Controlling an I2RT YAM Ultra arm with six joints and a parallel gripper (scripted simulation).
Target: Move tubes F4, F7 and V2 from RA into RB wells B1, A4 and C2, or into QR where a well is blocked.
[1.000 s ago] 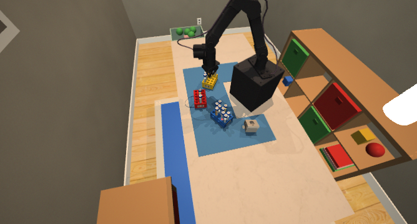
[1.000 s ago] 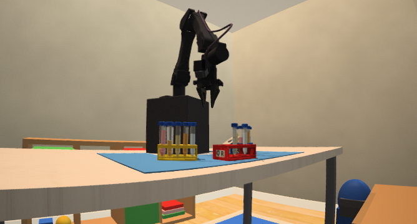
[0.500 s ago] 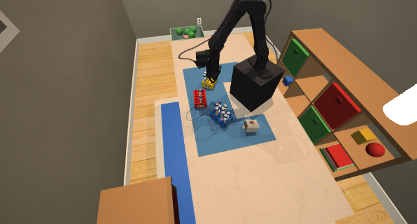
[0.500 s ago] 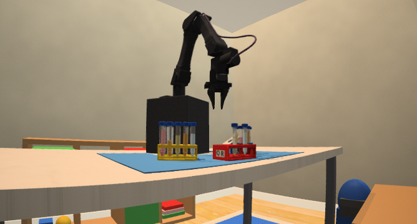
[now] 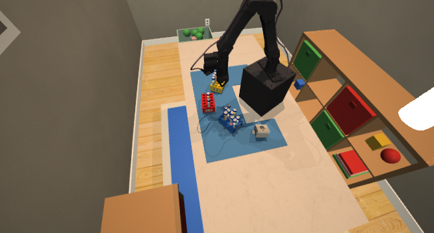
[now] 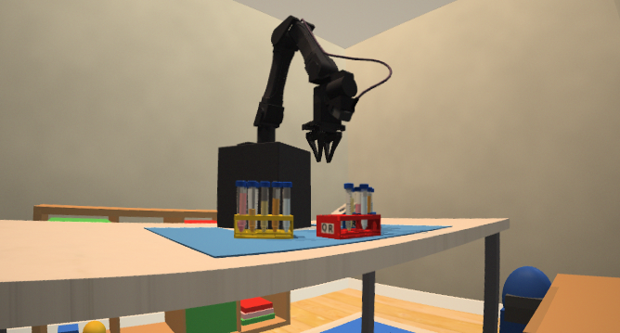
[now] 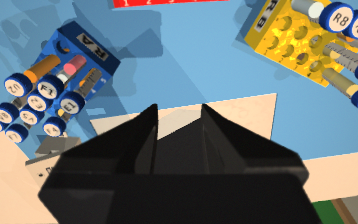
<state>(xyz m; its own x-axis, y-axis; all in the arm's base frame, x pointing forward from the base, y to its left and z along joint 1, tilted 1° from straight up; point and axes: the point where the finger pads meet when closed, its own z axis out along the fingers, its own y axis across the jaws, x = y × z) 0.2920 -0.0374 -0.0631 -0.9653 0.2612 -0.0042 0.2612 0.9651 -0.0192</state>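
Right now my hand is 13 cm above the tube, 9 cm short of it and 1 cm to the left of it. Round my hand: red rack: 17 cm below, 9 cm ahead, 1 cm to the right; tube R8: 14 cm to the right, 13 cm below, 1 cm ahead; rack RB: 17 cm to the right, 17 cm below, 4 cm behind.
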